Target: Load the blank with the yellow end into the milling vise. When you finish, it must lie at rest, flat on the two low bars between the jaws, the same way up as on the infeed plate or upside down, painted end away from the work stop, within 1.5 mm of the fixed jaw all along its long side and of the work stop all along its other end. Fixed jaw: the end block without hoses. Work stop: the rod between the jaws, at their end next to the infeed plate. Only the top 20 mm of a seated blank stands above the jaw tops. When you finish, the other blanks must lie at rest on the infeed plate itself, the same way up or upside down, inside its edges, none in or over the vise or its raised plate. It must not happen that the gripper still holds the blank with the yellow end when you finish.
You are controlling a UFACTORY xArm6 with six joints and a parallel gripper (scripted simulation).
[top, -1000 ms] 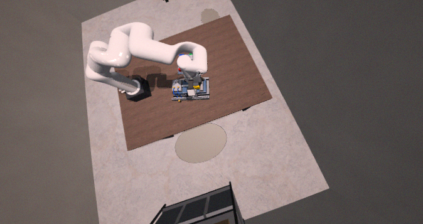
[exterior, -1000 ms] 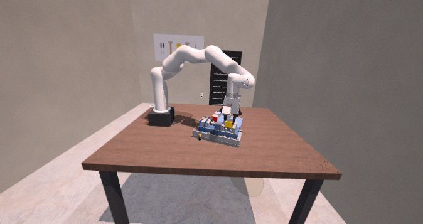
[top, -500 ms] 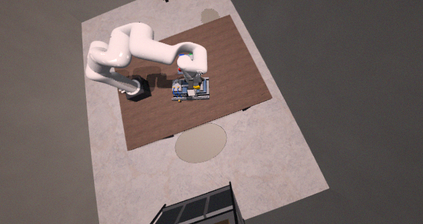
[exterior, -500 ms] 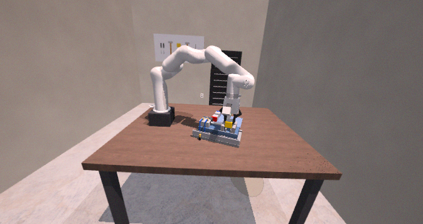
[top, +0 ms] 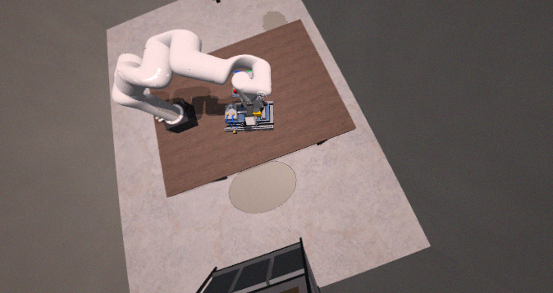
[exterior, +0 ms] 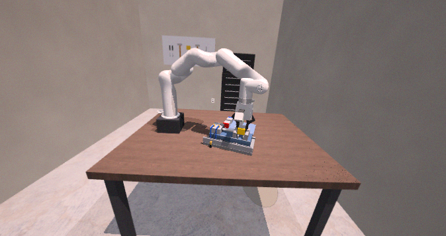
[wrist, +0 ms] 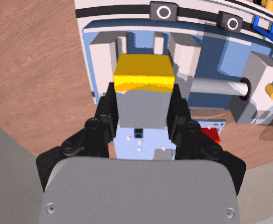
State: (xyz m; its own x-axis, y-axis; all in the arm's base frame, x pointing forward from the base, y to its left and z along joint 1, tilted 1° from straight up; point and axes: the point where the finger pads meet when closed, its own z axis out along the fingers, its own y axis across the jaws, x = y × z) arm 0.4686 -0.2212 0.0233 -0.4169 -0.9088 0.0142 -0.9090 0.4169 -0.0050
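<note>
Right now the yellow-ended blank is 20 mm below my hand. Also, from my hand: dark rod (40 mm to the left, 30 mm below, 20 mm ahead); then vise (80 mm below, 60 mm behind, 30 mm to the left); then red-ended blank (240 mm to the left, 100 mm below, 50 mm behind).
</note>
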